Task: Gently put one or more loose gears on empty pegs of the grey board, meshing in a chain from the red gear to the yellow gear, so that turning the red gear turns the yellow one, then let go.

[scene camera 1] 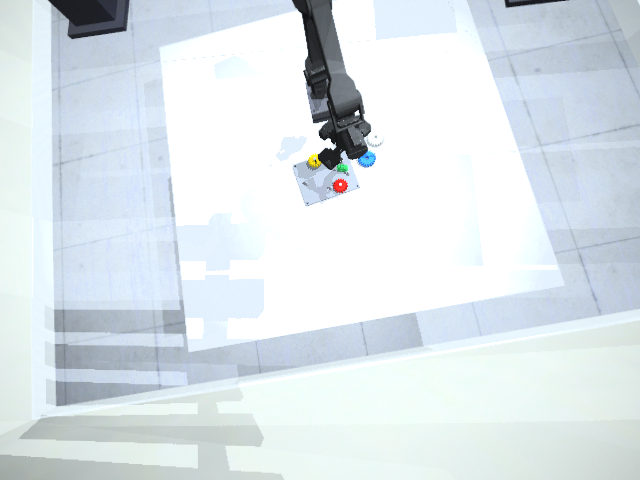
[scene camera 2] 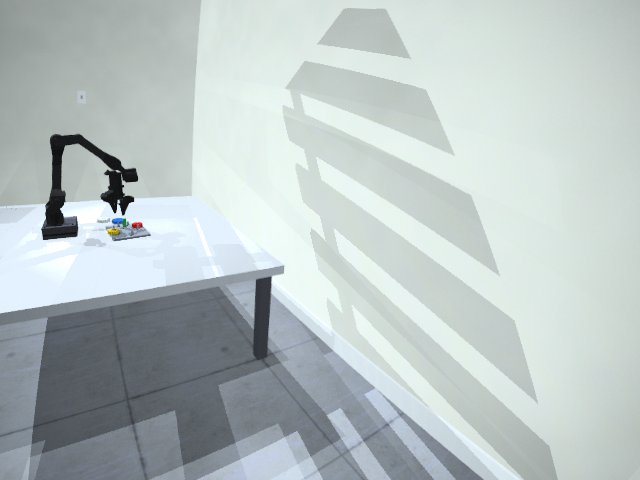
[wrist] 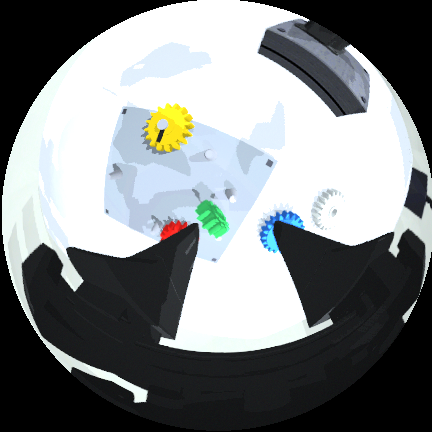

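Seen in the pictures: gripper, between the fingertips: (scene camera 1: 344,156) (scene camera 2: 119,214) (wrist: 236,227); arm's base, origin of its link: (scene camera 1: 319,90) (scene camera 2: 55,223).
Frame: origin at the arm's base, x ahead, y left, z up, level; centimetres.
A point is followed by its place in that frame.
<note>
The grey board (scene camera 1: 315,195) @(z -4.8, x 38.8, y -3.7 cm) (scene camera 2: 144,234) @(z -4.8, x 39.6, y -7.3 cm) (wrist: 132,197) @(z -4.8, x 35.7, y -3.0 cm) carries the yellow gear (scene camera 1: 310,162) @(z -3.3, x 26.4, y -4.9 cm) (scene camera 2: 113,231) @(z -3.3, x 25.7, y -5.1 cm) (wrist: 176,120) @(z -3.3, x 24.3, y -2.5 cm) and the red gear (scene camera 1: 340,187) @(z -3.2, x 37.0, y 5.7 cm) (scene camera 2: 136,224) @(z -3.3, x 35.7, y 4.1 cm) (wrist: 171,230) @(z -3.3, x 34.9, y 4.2 cm) at opposite sides, with bare pegs between them. The green gear (scene camera 1: 342,167) @(z -1.4, x 30.3, y 6.8 cm) (scene camera 2: 124,222) @(z -2.2, x 30.0, y 4.8 cm) (wrist: 212,219) @(z -0.8, x 29.1, y 6.4 cm) stands tilted on its edge on the board near the red gear. The blue gear (scene camera 1: 366,159) @(z -3.8, x 26.8, y 15.8 cm) (scene camera 2: 117,220) @(z -3.8, x 25.8, y 14.1 cm) (wrist: 291,220) @(z -3.9, x 24.0, y 14.9 cm) and the white gear (scene camera 1: 375,140) @(z -3.9, x 19.6, y 19.6 cm) (scene camera 2: 103,220) @(z -4.3, x 18.6, y 16.9 cm) (wrist: 327,210) @(z -4.1, x 18.9, y 18.6 cm) lie off the board. My gripper (scene camera 2: 119,212) @(z 1.1, x 27.6, y 7.6 cm) (wrist: 236,227) @(z 1.1, x 27.6, y 7.6 cm) is open and empty above the board's edge; its fingers partly hide the red and blue gears in the wrist view.
The arm's dark base (scene camera 1: 318,110) @(z 0.0, x 8.1, y -0.8 cm) (scene camera 2: 59,229) @(z -1.4, x 2.6, y -4.5 cm) (wrist: 320,67) stands on the white table (scene camera 1: 361,258) @(z -5.6, x 62.8, y 11.7 cm) (scene camera 2: 196,258) @(z -5.6, x 60.0, y -38.1 cm), behind the board and the loose gears. The upper arm reaches over the table from the base. Bright light and shadow patches lie across the table top.
</note>
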